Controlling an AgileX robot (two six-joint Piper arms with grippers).
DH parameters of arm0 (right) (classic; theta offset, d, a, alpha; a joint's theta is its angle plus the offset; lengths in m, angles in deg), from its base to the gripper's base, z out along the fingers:
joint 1: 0 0.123 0 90
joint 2: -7.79 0 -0.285 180
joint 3: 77.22 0 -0.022 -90
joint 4: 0 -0.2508 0 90
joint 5: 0 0 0.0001 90
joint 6: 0 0.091 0 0
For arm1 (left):
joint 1: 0 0.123 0 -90
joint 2: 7.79 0 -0.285 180
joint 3: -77.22 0 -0.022 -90
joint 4: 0 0.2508 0 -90
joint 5: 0 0 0.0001 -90
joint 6: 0 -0.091 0 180
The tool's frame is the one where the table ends.
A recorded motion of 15 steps. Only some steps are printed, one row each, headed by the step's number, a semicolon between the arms.
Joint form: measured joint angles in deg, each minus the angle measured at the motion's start. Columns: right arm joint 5, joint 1, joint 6, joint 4, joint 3, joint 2; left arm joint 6, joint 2, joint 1, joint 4, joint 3, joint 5.
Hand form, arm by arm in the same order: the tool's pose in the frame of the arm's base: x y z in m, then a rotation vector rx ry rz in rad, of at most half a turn. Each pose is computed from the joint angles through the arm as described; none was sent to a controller.
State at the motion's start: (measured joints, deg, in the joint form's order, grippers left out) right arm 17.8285 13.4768 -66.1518 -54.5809 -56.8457 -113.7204; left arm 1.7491 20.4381 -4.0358 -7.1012 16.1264 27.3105
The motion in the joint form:
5: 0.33 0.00 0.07 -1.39 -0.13 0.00; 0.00 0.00 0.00 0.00 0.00 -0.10
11: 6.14 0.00 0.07 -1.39 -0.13 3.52; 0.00 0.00 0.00 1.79 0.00 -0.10
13: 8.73 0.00 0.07 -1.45 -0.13 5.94; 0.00 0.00 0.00 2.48 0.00 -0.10
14: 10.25 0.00 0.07 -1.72 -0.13 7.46; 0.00 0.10 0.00 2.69 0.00 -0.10
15: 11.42 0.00 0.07 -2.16 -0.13 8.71; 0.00 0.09 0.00 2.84 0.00 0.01
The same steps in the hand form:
5: 0.3470 0.1074 0.1049 -0.6541 2.5580 0.3580; 0.0802 -0.0108 0.2423 -0.0359 2.0349 -0.1904
11: 0.3401 0.1131 0.1264 -0.7005 2.5314 0.4603; 0.0803 -0.0095 0.2422 -0.0166 2.0352 -0.1584
13: 0.3363 0.1154 0.1414 -0.7214 2.5033 0.5026; 0.0803 -0.0090 0.2422 -0.0092 2.0353 -0.1461
14: 0.3338 0.1167 0.1508 -0.7296 2.4848 0.5292; 0.0806 -0.0089 0.2420 -0.0070 2.0370 -0.1422
15: 0.3317 0.1178 0.1586 -0.7317 2.4689 0.5519; 0.0805 -0.0088 0.2419 -0.0053 2.0388 -0.1396

